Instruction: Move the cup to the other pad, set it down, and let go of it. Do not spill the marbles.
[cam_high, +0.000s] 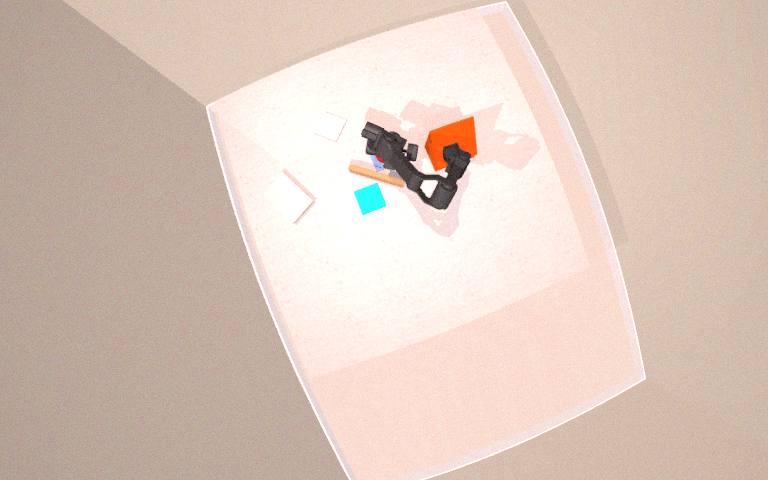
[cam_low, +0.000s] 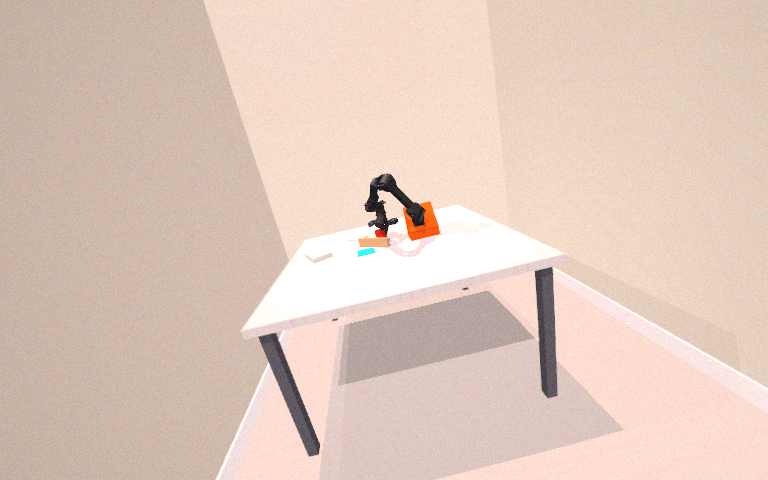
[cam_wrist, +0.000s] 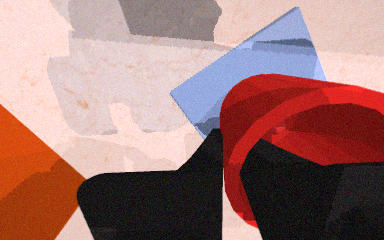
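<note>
Now: gripper tip 140 mm short of the cyan pad, 130 mm to the right of it and 50 mm above it. From my gripper tip the other things lie so: wooden bar: 80 mm ahead, 60 mm to the left, 20 mm below; then flat white square: 220 mm to the right, 180 mm ahead, 30 mm below; then red cup: 30 mm ahead, 20 mm to the right.
</note>
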